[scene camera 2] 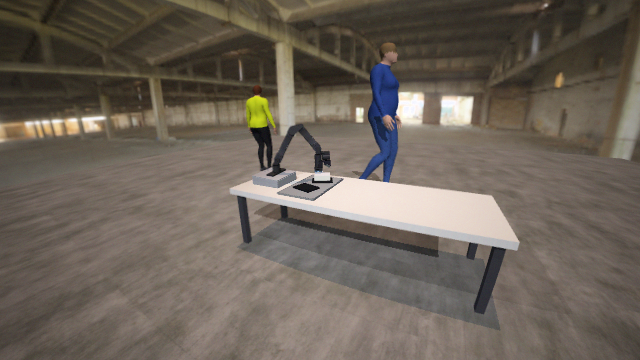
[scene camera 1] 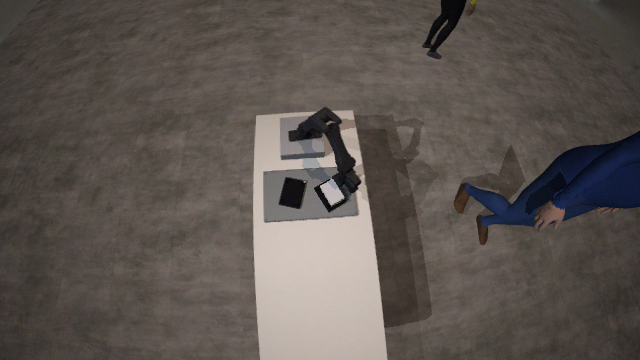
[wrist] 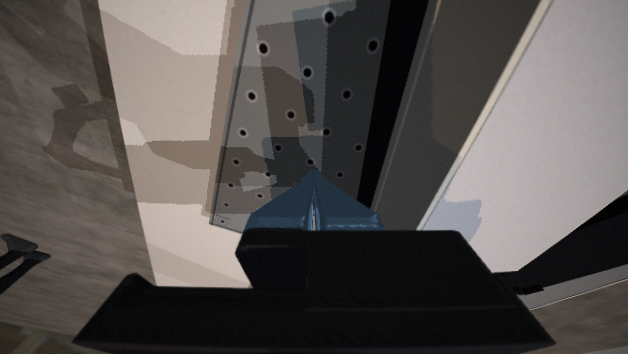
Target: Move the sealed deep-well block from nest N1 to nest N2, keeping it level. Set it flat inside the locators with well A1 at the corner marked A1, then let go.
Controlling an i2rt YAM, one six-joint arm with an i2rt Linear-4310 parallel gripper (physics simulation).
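Places are measured from the arm's base along level axes (x ahead, y left, z up), in metres.
Pixels of known places: gripper, fingertip midpoint: [wrist: 314, 176]; arm's base, origin of the base link: [scene camera 2: 276, 172] [scene camera 1: 305, 134].
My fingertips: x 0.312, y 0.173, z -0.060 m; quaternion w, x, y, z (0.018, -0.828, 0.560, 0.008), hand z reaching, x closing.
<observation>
Ahead of a thing's pixels: the offset from my fingertips to its middle. Level surfaces: height alone.
The sealed deep-well block {0.063 m ahead, 0.068 m right, 0.036 m up} [scene camera 1: 332, 193] [scene camera 2: 322, 177] [wrist: 550, 125] has a white top. It sits in a black nest {0.066 m ahead, 0.077 m right, 0.010 m up} [scene camera 1: 322, 200] [scene camera 2: 322, 181] [wrist: 392, 100] at the right of the grey board in scene camera 1. A second black nest {0.026 m ahead, 0.288 m right, 0.010 m up} [scene camera 1: 293, 193] [scene camera 2: 306, 187] stands to its left with no block in it. No N1, N2 or A1 label is readable. My gripper [scene camera 1: 338, 183] [scene camera 2: 319, 171] [wrist: 314, 176] is shut and empty. In the wrist view its blue fingertips meet over the board beside the block's long side. How high they are above the board is unclear.
Both nests stand on a grey board {0.038 m ahead, 0.194 m right, 0.005 m down} [scene camera 1: 272, 200] [scene camera 2: 317, 193] [wrist: 260, 115] with holes. The arm's grey base block [scene camera 1: 287, 147] [scene camera 2: 274, 181] is at the table's end. The white table {0.012 m down} [scene camera 1: 315, 270] [scene camera 2: 400, 205] extends beyond the board. Two people stand on the floor.
</observation>
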